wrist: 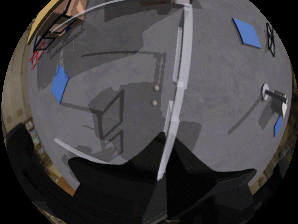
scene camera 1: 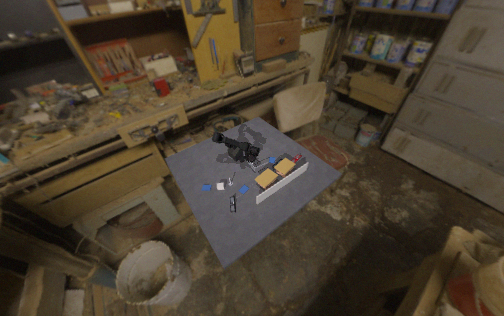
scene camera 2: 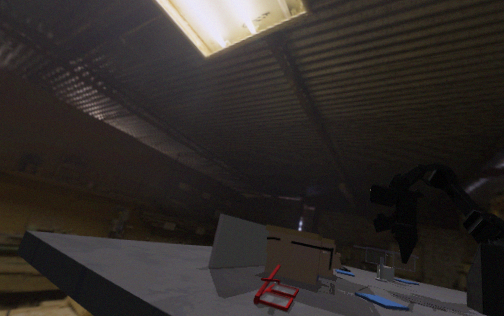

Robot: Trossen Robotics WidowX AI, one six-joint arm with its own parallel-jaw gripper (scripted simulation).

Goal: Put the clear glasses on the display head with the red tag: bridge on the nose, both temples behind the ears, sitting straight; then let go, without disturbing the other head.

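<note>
The gripper [scene camera 2: 404, 263] is visible, and it also appears in the wrist view [wrist: 165, 136].
</note>
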